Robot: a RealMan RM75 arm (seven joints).
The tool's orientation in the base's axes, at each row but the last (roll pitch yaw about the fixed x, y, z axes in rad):
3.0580 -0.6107 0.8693
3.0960 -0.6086 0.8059
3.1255 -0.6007 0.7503
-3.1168 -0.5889 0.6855
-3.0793 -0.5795 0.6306
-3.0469 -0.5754 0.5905
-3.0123 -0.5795 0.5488
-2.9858 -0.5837 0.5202
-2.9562 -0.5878 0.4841
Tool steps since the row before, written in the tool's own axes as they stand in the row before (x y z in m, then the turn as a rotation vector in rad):
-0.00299 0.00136 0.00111 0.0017 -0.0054 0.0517
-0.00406 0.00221 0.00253 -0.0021 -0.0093 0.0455
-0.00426 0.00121 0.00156 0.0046 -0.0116 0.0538
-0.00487 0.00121 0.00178 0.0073 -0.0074 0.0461
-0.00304 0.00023 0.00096 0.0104 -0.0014 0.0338
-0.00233 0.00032 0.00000 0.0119 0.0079 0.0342
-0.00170 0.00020 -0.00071 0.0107 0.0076 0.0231
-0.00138 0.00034 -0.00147 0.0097 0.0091 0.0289
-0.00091 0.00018 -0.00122 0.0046 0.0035 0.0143
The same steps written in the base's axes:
-0.00011 -0.00237 -0.00253 0.0193 0.0245 -0.0416
0.00033 -0.00301 -0.00431 0.0118 0.0227 -0.0388
-0.00109 -0.00271 -0.00368 0.0178 0.0312 -0.0419
-0.00162 -0.00283 -0.00421 0.0190 0.0266 -0.0341
-0.00152 -0.00132 -0.00248 0.0198 0.0188 -0.0225
-0.00143 -0.00134 -0.00129 0.0266 0.0123 -0.0227
-0.00138 -0.00118 -0.00036 0.0212 0.0076 -0.0141
-0.00139 -0.00145 0.00041 0.0236 0.0083 -0.0197
-0.00106 -0.00101 0.00047 0.0110 0.0049 -0.0097

